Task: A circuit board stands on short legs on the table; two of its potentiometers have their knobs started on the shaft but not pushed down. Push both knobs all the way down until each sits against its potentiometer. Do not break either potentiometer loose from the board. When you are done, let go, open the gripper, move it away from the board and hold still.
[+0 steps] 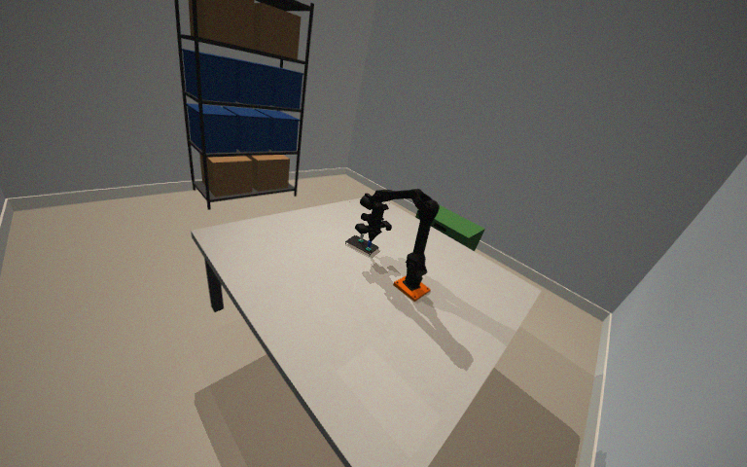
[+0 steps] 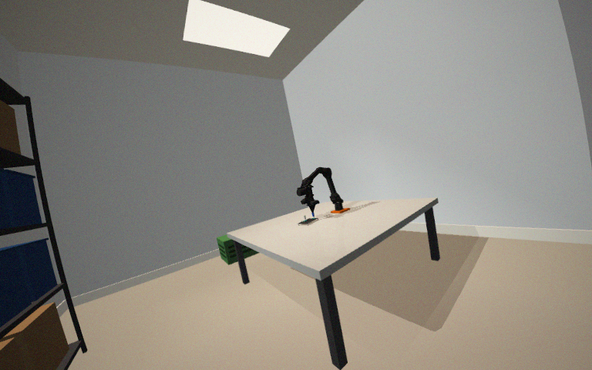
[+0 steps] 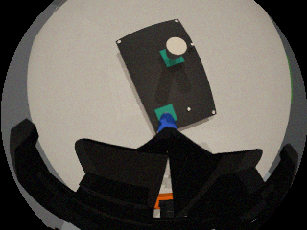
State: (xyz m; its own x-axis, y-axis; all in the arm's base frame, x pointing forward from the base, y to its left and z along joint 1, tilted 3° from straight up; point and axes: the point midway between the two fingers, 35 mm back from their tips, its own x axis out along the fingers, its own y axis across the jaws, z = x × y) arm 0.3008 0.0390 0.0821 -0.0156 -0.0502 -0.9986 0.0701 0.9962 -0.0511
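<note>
The blue knob is 1 cm below my gripper tip. Round my gripper tip: white knob (8 cm ahead, 2 cm below).
</note>
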